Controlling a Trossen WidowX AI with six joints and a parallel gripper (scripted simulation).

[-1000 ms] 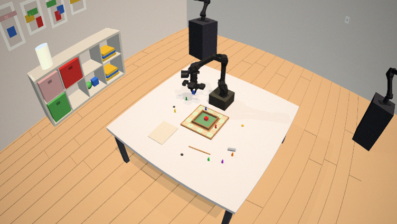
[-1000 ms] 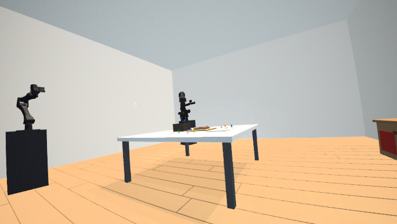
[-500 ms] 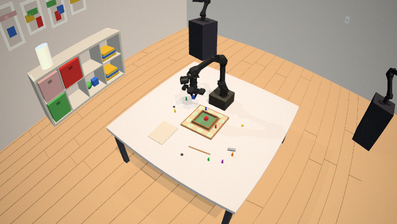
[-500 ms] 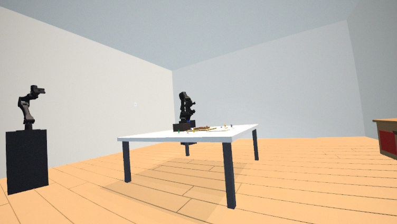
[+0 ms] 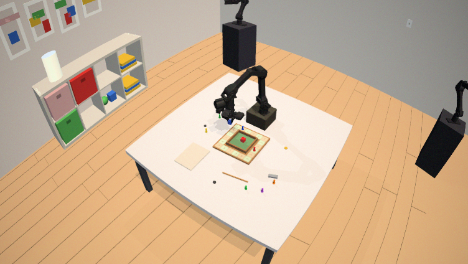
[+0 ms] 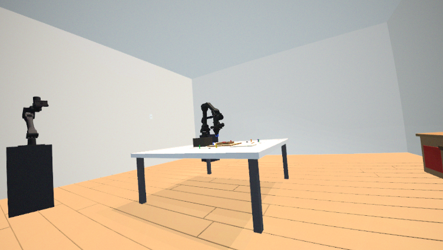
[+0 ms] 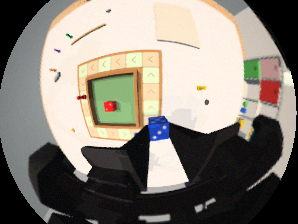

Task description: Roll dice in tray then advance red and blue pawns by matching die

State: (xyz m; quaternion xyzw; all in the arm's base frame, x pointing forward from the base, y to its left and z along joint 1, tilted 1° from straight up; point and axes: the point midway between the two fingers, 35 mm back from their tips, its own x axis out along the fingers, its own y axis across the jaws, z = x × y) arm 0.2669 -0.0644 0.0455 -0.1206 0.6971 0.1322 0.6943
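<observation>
The red pawn is 10 mm behind my gripper tip, 230 mm to the left of it and 80 mm below it. Also, from my gripper tip: blue pawn 90 mm behind, 30 mm to the left, 80 mm below; yellow pawn 110 mm ahead, 140 mm to the right, 100 mm below; cream card 330 mm ahead, 10 mm to the right, 110 mm below.
</observation>
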